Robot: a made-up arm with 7 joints. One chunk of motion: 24 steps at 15 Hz.
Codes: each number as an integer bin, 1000 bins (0 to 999) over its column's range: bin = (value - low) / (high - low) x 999, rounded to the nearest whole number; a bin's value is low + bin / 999 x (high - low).
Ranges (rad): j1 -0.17..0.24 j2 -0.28..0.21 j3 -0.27..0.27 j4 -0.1..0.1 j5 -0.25..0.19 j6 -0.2..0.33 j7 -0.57..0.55
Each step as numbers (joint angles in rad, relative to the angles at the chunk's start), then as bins.
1 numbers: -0.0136 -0.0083 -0.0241 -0.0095 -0.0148 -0.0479 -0.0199
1 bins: 381 554 455 452 534 287 491
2 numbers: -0.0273 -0.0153 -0.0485 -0.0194 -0.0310 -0.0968 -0.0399
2 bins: 348 540 410 403 497 195 473
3 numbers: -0.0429 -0.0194 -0.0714 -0.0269 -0.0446 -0.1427 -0.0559
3 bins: 310 531 367 365 466 108 459
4 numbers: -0.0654 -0.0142 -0.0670 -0.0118 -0.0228 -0.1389 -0.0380
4 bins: 255 542 376 441 516 115 475
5 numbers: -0.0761 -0.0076 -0.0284 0.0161 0.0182 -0.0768 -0.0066
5 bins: 229 555 447 580 609 232 503
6 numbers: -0.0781 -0.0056 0.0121 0.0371 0.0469 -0.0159 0.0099
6 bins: 224 559 522 685 674 347 517
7 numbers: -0.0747 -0.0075 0.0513 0.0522 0.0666 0.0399 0.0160
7 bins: 232 556 594 760 719 452 523
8 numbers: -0.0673 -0.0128 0.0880 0.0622 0.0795 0.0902 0.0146
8 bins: 250 545 662 810 748 547 521
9 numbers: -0.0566 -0.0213 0.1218 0.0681 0.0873 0.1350 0.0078
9 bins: 276 527 725 840 766 631 515
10 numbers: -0.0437 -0.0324 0.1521 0.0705 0.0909 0.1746 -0.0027
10 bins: 308 505 781 852 774 706 506
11 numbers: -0.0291 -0.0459 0.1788 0.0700 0.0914 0.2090 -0.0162
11 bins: 343 477 830 849 775 771 494
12 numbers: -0.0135 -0.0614 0.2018 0.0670 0.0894 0.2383 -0.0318
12 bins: 381 446 873 834 771 826 480
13 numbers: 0.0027 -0.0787 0.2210 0.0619 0.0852 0.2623 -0.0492
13 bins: 421 410 908 809 761 871 465
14 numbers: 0.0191 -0.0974 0.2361 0.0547 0.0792 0.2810 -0.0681
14 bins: 461 372 936 773 747 907 448
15 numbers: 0.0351 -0.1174 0.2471 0.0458 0.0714 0.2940 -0.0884
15 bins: 500 332 957 728 730 931 430
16 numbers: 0.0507 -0.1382 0.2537 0.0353 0.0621 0.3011 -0.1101
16 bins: 538 289 969 676 709 945 410
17 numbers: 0.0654 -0.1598 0.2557 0.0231 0.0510 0.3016 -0.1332
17 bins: 574 245 973 615 683 945 390
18 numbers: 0.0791 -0.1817 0.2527 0.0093 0.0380 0.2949 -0.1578
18 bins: 607 200 967 546 654 933 368
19 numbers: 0.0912 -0.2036 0.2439 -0.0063 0.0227 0.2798 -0.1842
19 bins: 636 156 951 468 619 904 344
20 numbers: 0.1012 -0.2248 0.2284 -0.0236 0.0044 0.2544 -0.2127
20 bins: 661 113 922 382 578 857 319
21 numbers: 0.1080 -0.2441 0.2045 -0.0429 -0.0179 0.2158 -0.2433
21 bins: 677 73 878 285 527 784 291
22 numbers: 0.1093 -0.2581 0.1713 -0.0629 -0.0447 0.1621 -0.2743
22 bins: 681 45 816 185 466 683 264
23 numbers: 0.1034 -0.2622 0.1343 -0.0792 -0.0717 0.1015 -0.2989
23 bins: 666 36 748 104 405 568 242
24 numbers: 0.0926 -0.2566 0.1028 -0.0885 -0.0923 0.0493 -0.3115
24 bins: 640 48 690 57 358 470 231
